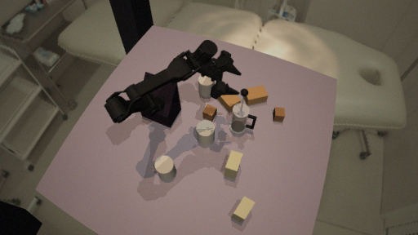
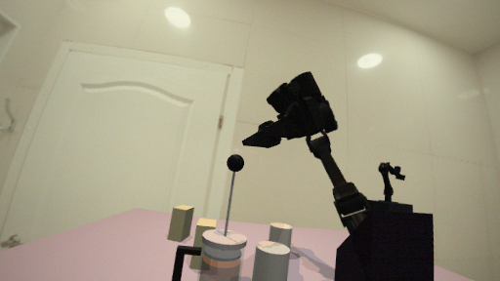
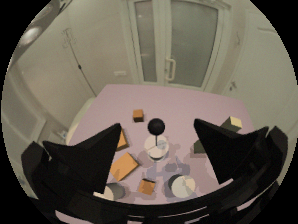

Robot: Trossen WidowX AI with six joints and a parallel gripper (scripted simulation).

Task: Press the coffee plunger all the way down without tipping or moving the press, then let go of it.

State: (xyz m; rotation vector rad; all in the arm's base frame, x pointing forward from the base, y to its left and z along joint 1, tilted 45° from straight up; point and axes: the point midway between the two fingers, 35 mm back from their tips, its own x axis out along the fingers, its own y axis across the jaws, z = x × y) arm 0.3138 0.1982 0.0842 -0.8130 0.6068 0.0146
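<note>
Right now my gripper tip is 4 cm short of the glass coffee press, 1 cm to the right of it and 19 cm above it.
</note>
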